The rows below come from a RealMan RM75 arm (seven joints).
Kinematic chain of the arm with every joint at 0, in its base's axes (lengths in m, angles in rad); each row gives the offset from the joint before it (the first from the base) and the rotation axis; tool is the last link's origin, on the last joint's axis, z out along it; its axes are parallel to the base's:
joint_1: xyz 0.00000 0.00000 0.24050 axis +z
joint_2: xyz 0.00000 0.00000 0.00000 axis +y
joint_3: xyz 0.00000 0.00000 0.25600 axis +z
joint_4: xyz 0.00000 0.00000 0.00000 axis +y
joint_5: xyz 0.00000 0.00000 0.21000 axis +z
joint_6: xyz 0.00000 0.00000 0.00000 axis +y
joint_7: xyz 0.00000 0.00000 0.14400 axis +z
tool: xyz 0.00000 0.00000 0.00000
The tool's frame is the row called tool.
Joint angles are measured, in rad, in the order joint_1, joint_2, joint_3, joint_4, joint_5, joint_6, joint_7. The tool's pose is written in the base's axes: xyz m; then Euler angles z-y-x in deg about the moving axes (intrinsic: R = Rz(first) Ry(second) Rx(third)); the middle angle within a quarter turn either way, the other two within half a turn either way. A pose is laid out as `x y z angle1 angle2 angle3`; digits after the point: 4 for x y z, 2 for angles.
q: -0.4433 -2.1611 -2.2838 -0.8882 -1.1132 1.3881 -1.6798
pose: -0.2570 0.3344 -0.0136 33.42 -26.13 -167.97
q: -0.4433 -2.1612 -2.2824 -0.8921 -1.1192 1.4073 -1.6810
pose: -0.2543 0.3329 -0.0134 33.26 -26.31 -168.99
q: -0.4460 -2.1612 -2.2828 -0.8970 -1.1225 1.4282 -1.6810
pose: -0.2510 0.3318 -0.0129 32.85 -26.39 -169.95
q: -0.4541 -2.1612 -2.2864 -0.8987 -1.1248 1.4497 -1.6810
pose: -0.2466 0.3317 -0.0125 32.38 -26.54 -171.02
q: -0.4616 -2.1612 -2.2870 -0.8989 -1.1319 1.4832 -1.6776
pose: -0.2410 0.3299 -0.0128 31.75 -26.73 -172.85
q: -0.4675 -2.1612 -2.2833 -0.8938 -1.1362 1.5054 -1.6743
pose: -0.2372 0.3280 -0.0144 31.43 -26.67 -174.41
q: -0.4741 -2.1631 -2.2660 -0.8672 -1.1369 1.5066 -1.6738
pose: -0.2357 0.3253 -0.0223 32.28 -26.01 -176.36
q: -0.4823 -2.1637 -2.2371 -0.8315 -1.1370 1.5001 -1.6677
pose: -0.2346 0.3220 -0.0328 32.89 -24.74 -178.35
